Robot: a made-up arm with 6 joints. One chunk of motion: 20 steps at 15 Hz.
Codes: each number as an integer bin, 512 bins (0 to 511) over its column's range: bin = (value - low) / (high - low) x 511, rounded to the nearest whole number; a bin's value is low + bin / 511 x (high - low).
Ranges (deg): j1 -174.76..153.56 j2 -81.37..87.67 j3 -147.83..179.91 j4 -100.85..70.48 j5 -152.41..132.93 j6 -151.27..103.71
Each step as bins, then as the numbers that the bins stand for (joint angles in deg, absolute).
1 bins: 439 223 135 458 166 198
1 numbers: 107.30 -7.60 -61.25 52.71 -59.72 -52.47
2 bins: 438 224 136 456 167 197
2 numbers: 106.66 -7.27 -60.60 52.04 -59.16 -52.97
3 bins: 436 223 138 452 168 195
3 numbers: 105.37 -7.60 -59.32 50.70 -58.60 -53.97
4 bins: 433 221 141 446 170 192
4 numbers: 103.44 -8.26 -57.40 48.69 -57.48 -55.47
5 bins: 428 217 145 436 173 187
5 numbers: 100.23 -9.59 -54.83 45.33 -55.81 -57.96
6 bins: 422 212 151 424 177 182
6 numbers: 96.38 -11.24 -50.98 41.31 -53.57 -60.46
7 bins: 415 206 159 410 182 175
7 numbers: 91.88 -13.22 -45.85 36.62 -50.78 -63.95
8 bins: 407 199 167 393 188 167
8 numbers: 86.74 -15.54 -40.72 30.92 -47.43 -67.94
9 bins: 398 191 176 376 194 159
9 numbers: 80.96 -18.19 -34.95 25.22 -44.08 -71.93
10 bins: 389 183 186 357 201 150
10 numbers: 75.17 -20.83 -28.54 18.85 -40.17 -76.42
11 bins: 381 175 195 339 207 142
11 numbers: 70.03 -23.48 -22.76 12.81 -36.82 -80.41
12 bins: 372 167 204 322 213 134
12 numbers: 64.25 -26.13 -16.99 7.11 -33.47 -84.41
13 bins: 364 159 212 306 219 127
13 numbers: 59.11 -28.77 -11.86 1.75 -30.12 -87.90
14 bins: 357 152 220 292 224 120
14 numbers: 54.61 -31.09 -6.73 -2.95 -27.33 -91.39
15 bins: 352 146 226 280 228 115
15 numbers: 51.40 -33.07 -2.88 -6.97 -25.10 -93.89
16 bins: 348 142 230 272 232 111
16 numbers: 48.83 -34.40 -0.31 -9.65 -22.86 -95.88
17 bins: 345 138 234 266 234 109
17 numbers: 46.90 -35.72 2.25 -11.66 -21.75 -96.88
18 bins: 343 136 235 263 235 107
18 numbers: 45.62 -36.38 2.89 -12.67 -21.19 -97.88
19 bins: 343 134 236 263 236 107
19 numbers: 45.62 -37.04 3.53 -12.67 -20.63 -97.88
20 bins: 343 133 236 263 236 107
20 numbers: 45.62 -37.37 3.53 -12.67 -20.63 -97.88
